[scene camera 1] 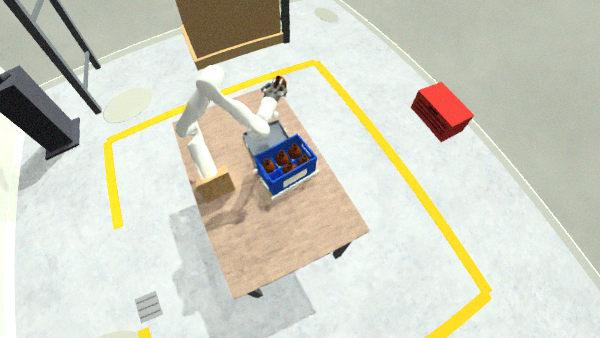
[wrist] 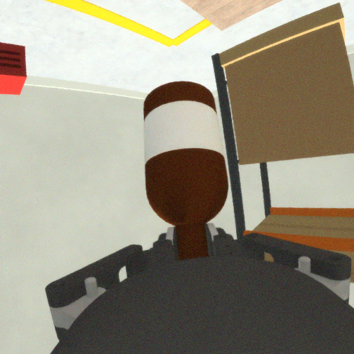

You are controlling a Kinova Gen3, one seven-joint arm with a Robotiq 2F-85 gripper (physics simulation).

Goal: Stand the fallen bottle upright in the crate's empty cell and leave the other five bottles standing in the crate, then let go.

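Places are measured from the arm's base along level axes (x ahead, y left, z up), in centimetres.
Where they show: gripper, fingertip midpoint: (scene camera 1: 278, 79); arm's base, origin of the base link: (scene camera 1: 210, 175).
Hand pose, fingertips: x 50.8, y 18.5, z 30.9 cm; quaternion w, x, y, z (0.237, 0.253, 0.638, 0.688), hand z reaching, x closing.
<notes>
Things, the pixels of their top centre, and the offset from my fingertips. "spot": a spot on its surface instead. Level surfaces: height alone.
- blue crate, middle of its top: (scene camera 1: 285, 156) dx -10.6, dy -28.6, dz -26.4 cm
- grey tray, surface spot: (scene camera 1: 278, 131) spot: dx -2.3, dy +0.4, dz -43.4 cm
- wooden table, its level: dz -43.9 cm
My gripper (scene camera 1: 275, 89) (wrist: 191, 235) is shut on the neck of the brown bottle (scene camera 1: 281, 81) (wrist: 186, 187), high near the far end of the table. In the wrist view, the bottle's white-banded body extends from the fingers toward the floor side; its exact tilt is unclear. The blue crate (scene camera 1: 278, 187) stands well apart from the gripper in the scene view. Five brown bottles (scene camera 1: 268, 165) (scene camera 1: 282, 158) (scene camera 1: 294, 151) (scene camera 1: 289, 167) (scene camera 1: 303, 160) stand in it. The near-left cell looks empty, though its inside is mostly hidden by the crate wall.
A grey tray (scene camera 1: 278, 131) lies beside the crate on the wooden table (scene camera 1: 300, 225) (wrist: 225, 11), partly under the arm. A shelf unit with a brown panel (scene camera 1: 235, 25) (wrist: 295, 100) stands beyond the table. A red box (scene camera 1: 445, 107) (wrist: 11, 84) stands on the floor to the right.
</notes>
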